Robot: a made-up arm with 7 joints.
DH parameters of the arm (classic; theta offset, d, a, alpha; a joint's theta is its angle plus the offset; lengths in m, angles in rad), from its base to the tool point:
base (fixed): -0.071 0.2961 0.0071 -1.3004
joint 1: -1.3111 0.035 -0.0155 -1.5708
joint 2: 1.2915 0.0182 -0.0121 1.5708
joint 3: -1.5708 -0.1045 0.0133 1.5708
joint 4: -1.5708 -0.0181 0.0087 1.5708
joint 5: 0 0.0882 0.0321 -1.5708
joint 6: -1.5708 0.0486 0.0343 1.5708
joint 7: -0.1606 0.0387 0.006 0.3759
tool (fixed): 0.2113 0.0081 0 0
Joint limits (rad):
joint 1: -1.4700..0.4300
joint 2: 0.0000..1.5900
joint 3: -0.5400..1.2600
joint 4: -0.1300..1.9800
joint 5: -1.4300..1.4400
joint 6: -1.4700..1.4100
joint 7: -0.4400..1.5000
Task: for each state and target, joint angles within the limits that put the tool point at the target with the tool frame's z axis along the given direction. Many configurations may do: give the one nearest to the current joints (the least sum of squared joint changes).
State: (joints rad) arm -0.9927 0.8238 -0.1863 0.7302 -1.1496 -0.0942 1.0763
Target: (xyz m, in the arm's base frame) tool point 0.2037 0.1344 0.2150 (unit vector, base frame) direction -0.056 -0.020 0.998
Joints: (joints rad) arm -0.9702 0.5669 -0.2670 0.7995 -1.0111 -0.2802 0.4229
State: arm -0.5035 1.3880 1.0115 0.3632 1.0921 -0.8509 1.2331
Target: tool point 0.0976 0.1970 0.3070 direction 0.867 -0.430 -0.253
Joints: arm -0.2147 1.1297 1.1520 0.7690 1.1795 -0.4779 1.2215
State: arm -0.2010 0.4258 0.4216 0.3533 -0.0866 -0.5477 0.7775
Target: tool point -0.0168 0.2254 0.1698 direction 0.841 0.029 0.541
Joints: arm 0.2335 0.6958 0.5412 0.8238 -0.5772 -0.1032 0.4034
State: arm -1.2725 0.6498 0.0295 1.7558 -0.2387 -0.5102 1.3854
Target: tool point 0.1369 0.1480 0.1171 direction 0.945 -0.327 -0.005
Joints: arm -0.7508 0.3570 -0.2081 1.6164 -0.1287 0.0393 1.1141
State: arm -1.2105 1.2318 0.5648 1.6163 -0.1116 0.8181 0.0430
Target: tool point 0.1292 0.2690 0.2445 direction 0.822 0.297 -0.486
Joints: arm -0.9954 1.0326 -0.1670 1.4392 0.3596 1.1452 0.3236
